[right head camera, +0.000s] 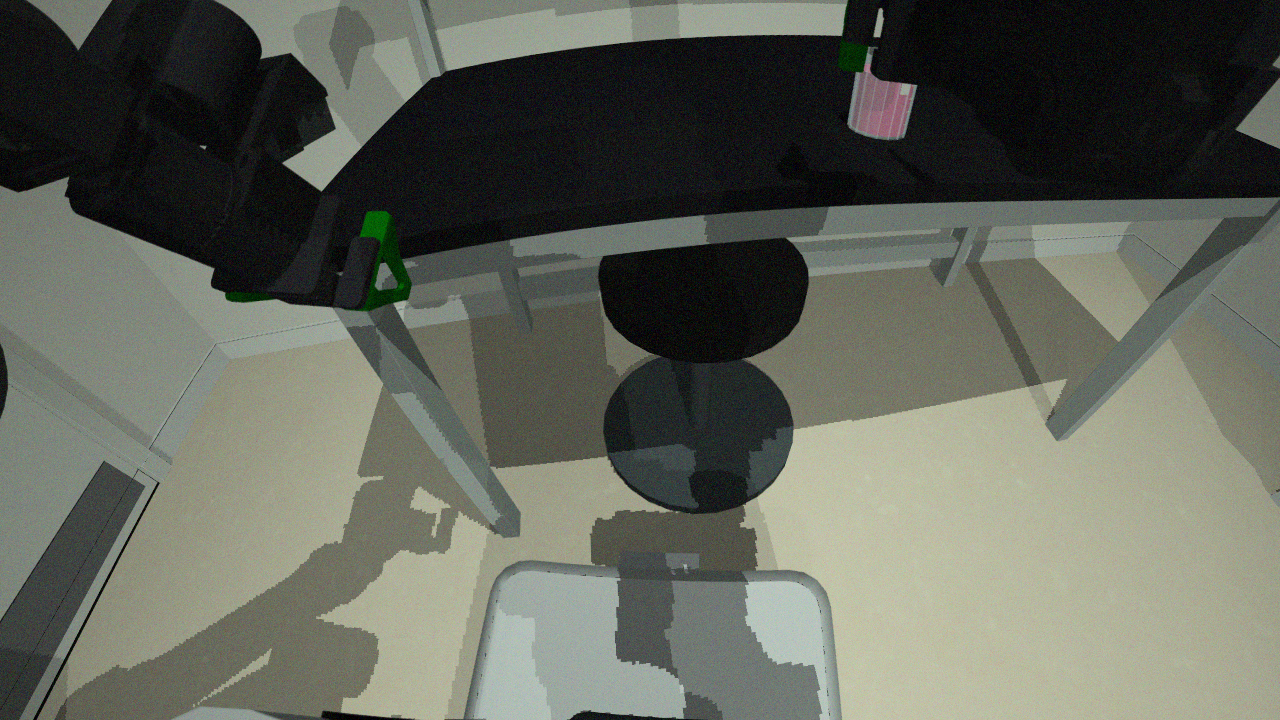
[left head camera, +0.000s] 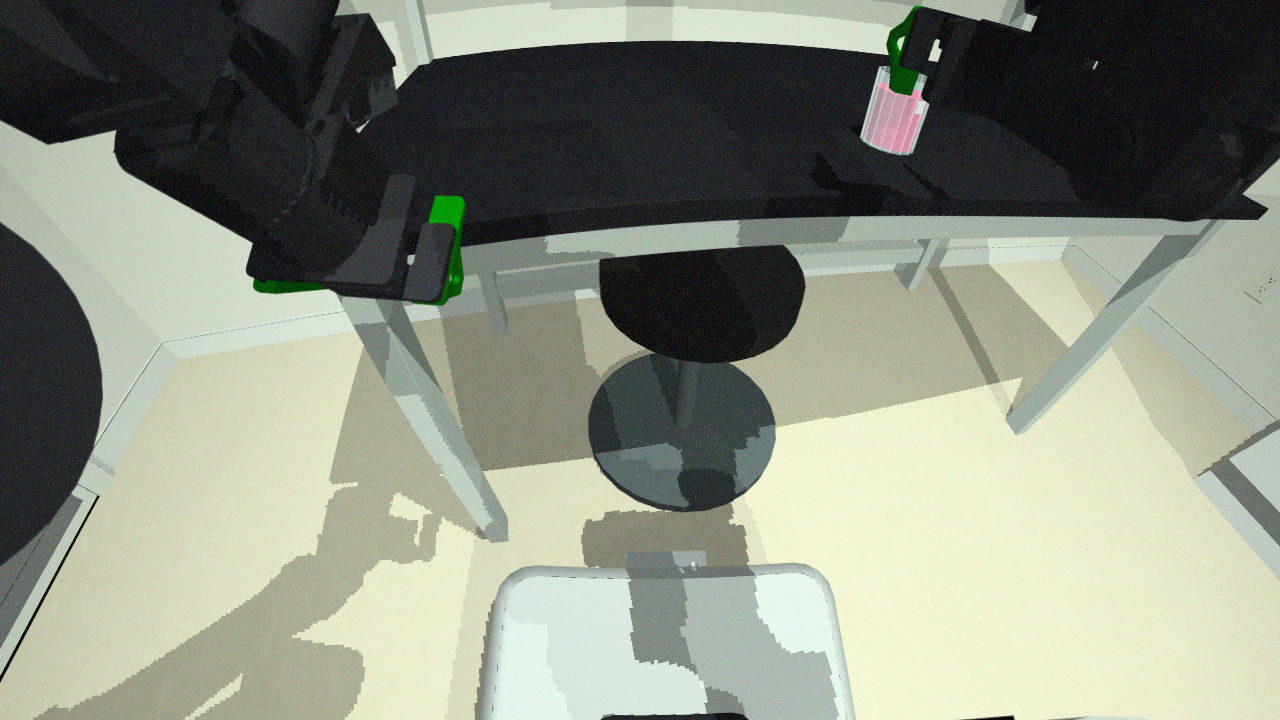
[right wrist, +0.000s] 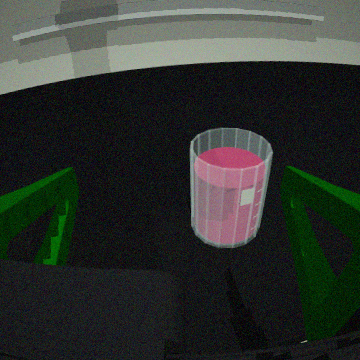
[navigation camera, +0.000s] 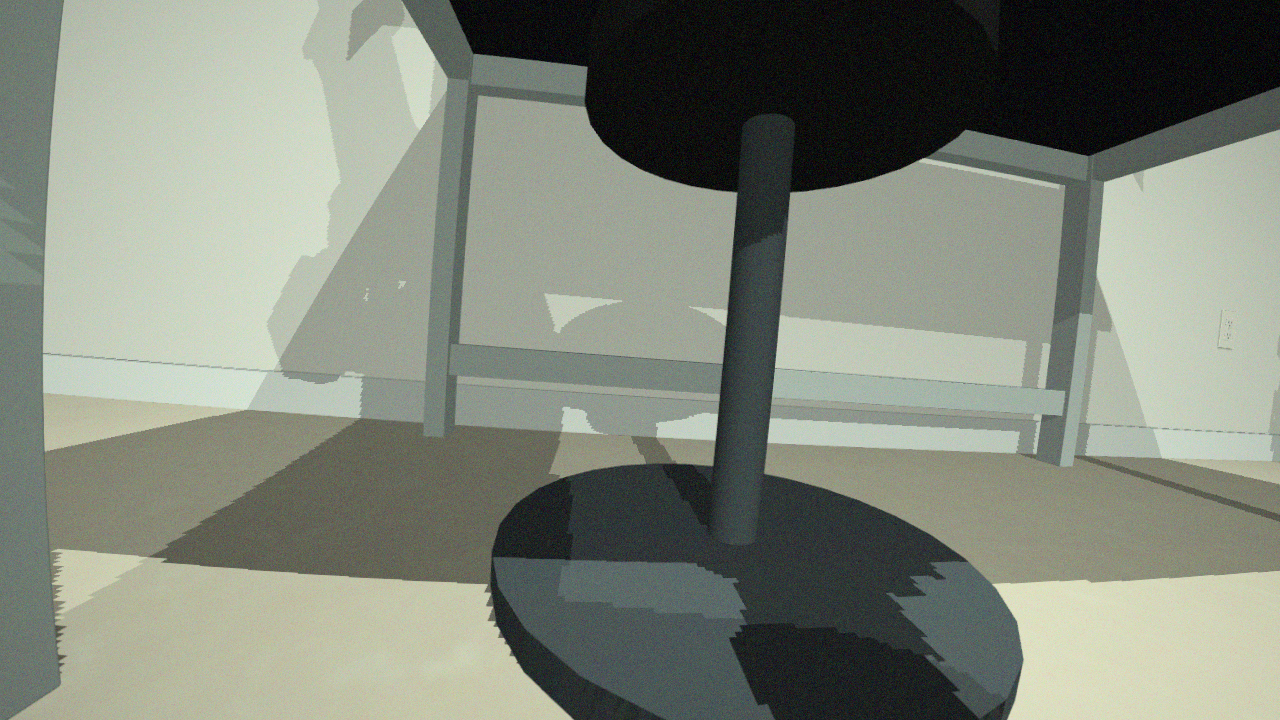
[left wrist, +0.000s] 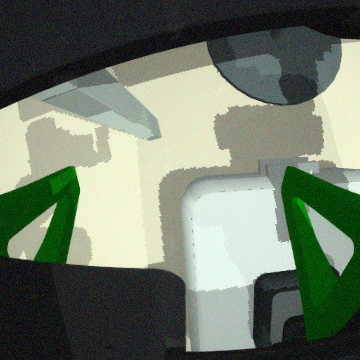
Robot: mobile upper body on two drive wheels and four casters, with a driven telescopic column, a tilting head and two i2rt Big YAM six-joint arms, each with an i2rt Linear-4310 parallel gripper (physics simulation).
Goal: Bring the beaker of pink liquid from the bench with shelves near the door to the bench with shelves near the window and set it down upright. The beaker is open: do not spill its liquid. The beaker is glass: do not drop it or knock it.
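Note:
The glass beaker of pink liquid [left head camera: 892,120] [right head camera: 881,109] [right wrist: 229,200] stands upright on the black bench top [left head camera: 626,134] [right head camera: 626,134] [right wrist: 100,130]. My right gripper [right wrist: 178,178] is open; in the right wrist view the beaker shows between its green fingers, nearer the right-hand one, with dark bench top visible on both sides. In the head views the right gripper and arm cover part of the beaker's rim. My left gripper [left wrist: 180,177] is open and empty, at the bench's front left corner in the head views. Which bench this is cannot be told.
A round black stool [left head camera: 702,304] [right head camera: 702,300] [navigation camera: 751,331] stands under the bench's front edge. Grey bench legs [left head camera: 1109,331] [right head camera: 1154,331] rise at both sides. My white base [left head camera: 572,635] [right head camera: 563,635] [left wrist: 225,225] is in front. A dark round surface [left head camera: 40,394] lies at the far left.

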